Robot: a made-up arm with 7 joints.
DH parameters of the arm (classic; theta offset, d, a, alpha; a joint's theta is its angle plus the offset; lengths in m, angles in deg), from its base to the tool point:
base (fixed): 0 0 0 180
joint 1: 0 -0.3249 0 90
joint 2: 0 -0.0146 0 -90
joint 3: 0 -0.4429 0 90
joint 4: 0 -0.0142 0 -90
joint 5: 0 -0.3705 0 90
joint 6: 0 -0.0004 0 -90
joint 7: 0 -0.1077 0 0
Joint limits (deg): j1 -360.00..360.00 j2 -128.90..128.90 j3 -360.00..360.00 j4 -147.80..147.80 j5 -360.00..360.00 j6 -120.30..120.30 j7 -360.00..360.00
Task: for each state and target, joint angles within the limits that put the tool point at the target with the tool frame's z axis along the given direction. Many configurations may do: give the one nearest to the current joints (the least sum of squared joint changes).
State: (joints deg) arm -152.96 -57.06 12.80 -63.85 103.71 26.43 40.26
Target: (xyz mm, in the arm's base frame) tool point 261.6 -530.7 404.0 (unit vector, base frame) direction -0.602 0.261 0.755
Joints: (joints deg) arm -127.02 -34.95 27.78 -92.06 110.82 49.02 40.26
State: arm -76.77 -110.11 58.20 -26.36 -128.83 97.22 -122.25
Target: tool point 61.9 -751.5 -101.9 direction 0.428 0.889 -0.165
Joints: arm -107.73 -119.76 68.27 -19.87 -108.23 48.77 -122.25
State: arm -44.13 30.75 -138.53 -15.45 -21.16 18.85 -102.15
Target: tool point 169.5 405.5 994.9 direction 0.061 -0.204 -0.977
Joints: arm -78.40 9.43 -162.94 -60.65 6.80 61.14 -102.15
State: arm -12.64 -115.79 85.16 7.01 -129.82 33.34 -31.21
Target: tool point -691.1 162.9 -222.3 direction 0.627 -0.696 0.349
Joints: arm 4.65 -126.70 70.66 -9.30 -142.55 33.23 -31.21
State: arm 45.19 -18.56 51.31 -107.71 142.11 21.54 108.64
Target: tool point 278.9 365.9 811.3 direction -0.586 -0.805 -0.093
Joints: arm 39.60 3.32 86.05 -85.01 142.32 -0.16 108.64
